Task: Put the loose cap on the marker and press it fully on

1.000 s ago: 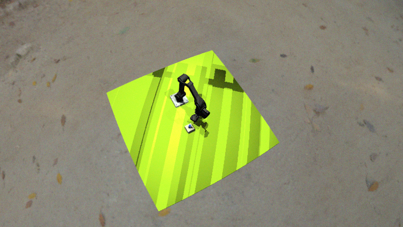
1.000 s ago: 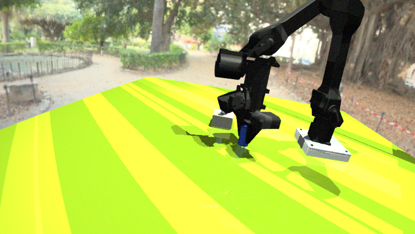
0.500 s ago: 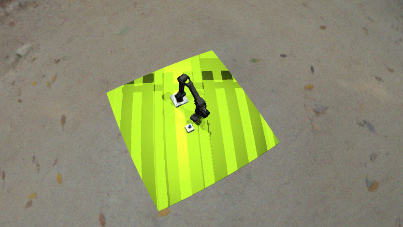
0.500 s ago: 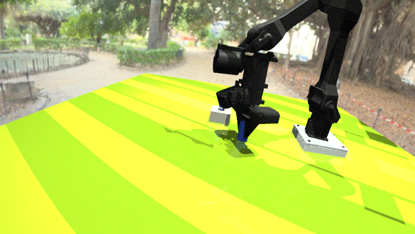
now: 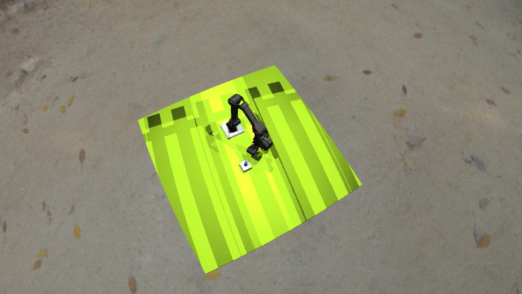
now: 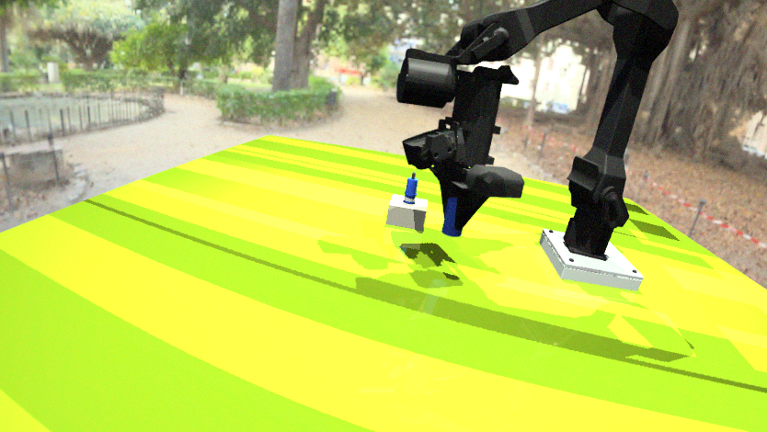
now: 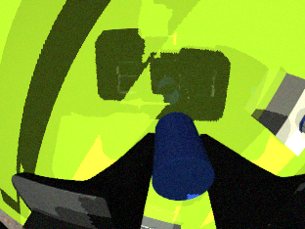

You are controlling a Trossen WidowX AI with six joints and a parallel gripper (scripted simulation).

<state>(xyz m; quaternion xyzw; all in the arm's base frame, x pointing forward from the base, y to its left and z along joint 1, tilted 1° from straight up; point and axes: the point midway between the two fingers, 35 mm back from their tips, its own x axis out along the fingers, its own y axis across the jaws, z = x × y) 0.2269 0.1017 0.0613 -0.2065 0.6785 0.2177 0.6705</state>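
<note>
Right now my gripper tip is 110 mm to the left of the holder block, 90 mm short of it and 40 mm above it. Also, from my gripper tip: marker cap (10 mm above).
</note>
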